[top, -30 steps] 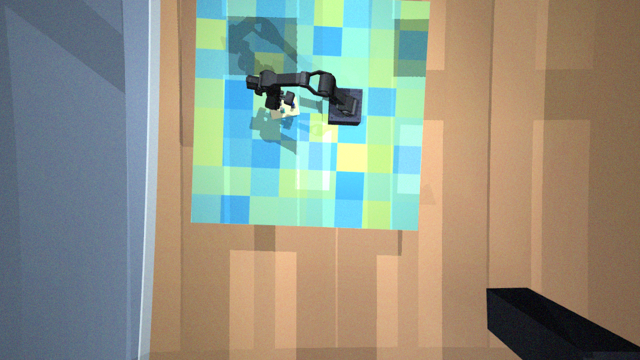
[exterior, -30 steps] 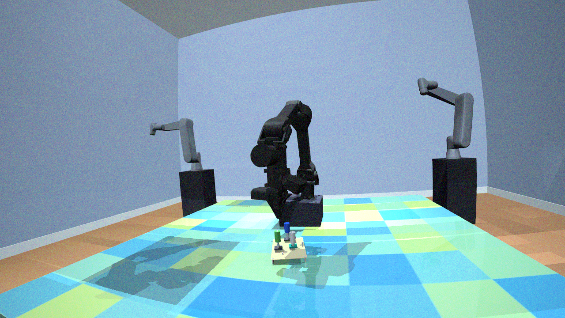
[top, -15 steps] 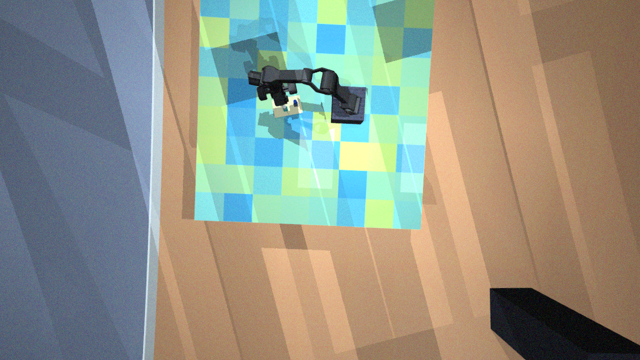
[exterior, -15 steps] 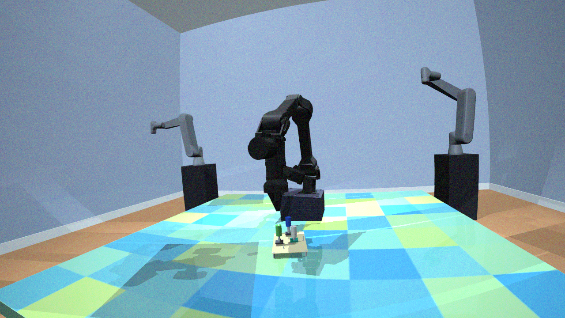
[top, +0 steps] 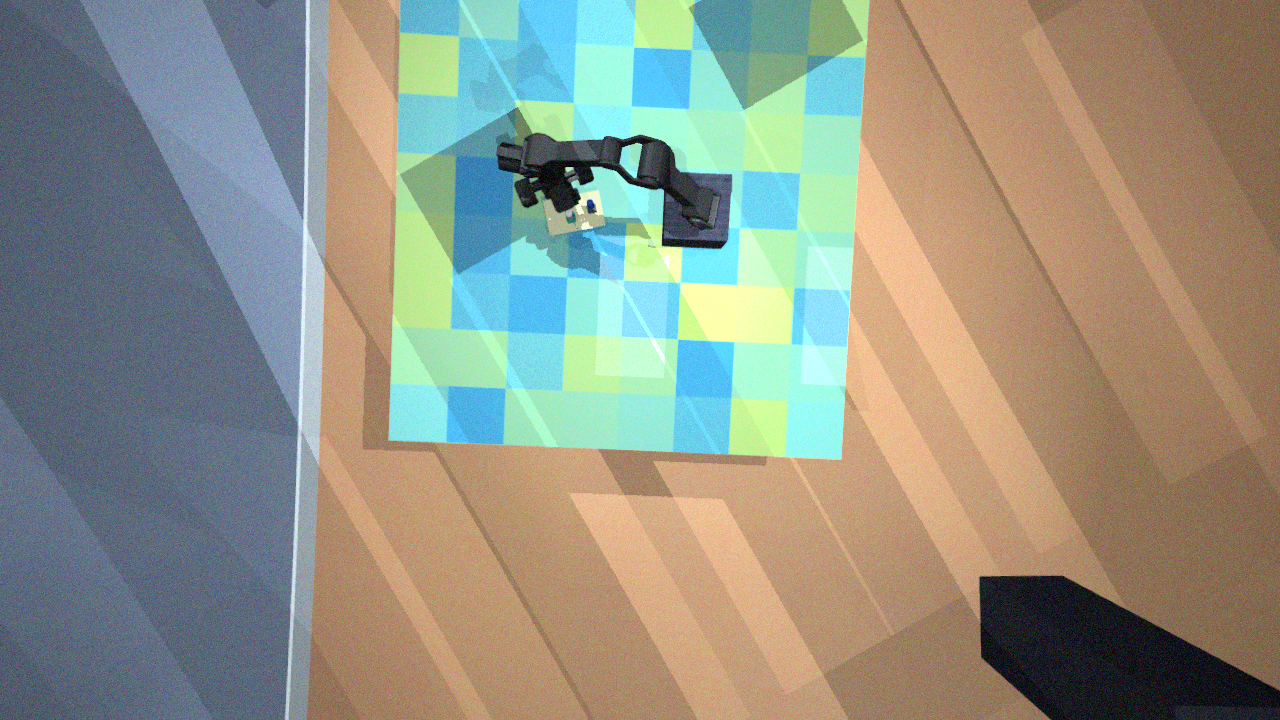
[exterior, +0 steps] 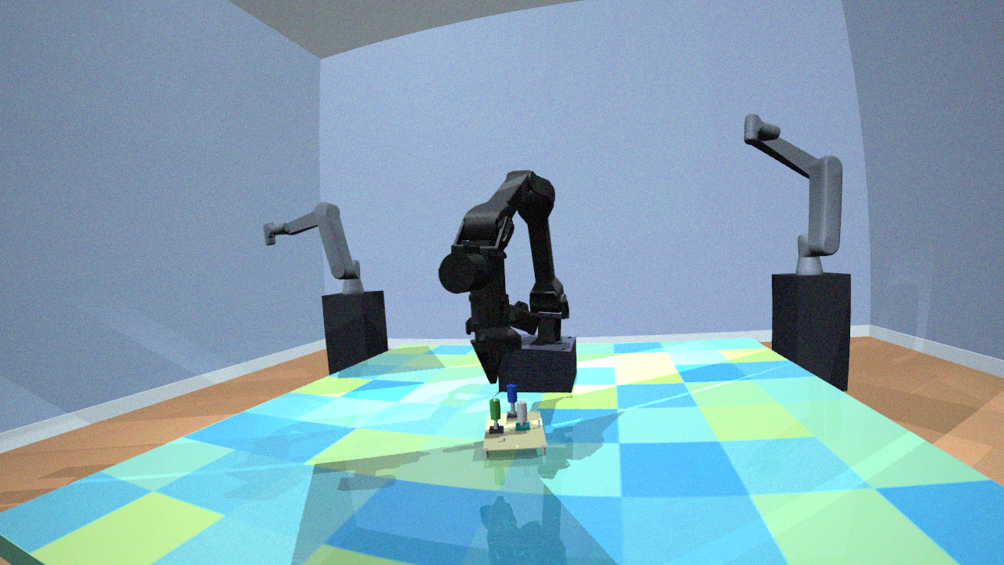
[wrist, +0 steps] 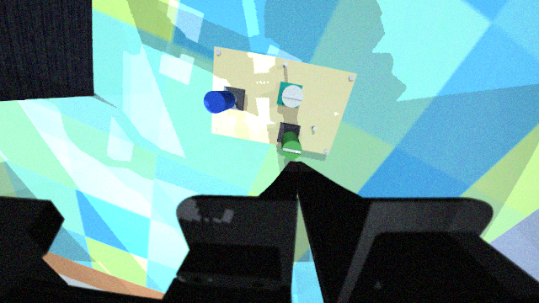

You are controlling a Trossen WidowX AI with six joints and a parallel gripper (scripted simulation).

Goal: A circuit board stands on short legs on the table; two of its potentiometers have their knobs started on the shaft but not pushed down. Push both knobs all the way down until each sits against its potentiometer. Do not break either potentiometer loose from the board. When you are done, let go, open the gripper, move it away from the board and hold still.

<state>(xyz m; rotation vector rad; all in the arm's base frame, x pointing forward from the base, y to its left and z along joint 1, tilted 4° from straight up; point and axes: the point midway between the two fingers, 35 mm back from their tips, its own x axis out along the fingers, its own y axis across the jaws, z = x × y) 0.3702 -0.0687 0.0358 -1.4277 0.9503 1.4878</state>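
Right now the green knob is 4 cm below my gripper tip. The rest, counted from my gripper tip: grey knob: 2 cm behind, 4 cm to the left, 5 cm below; teal potentiometer: 2 cm behind, 4 cm to the left, 6 cm below.
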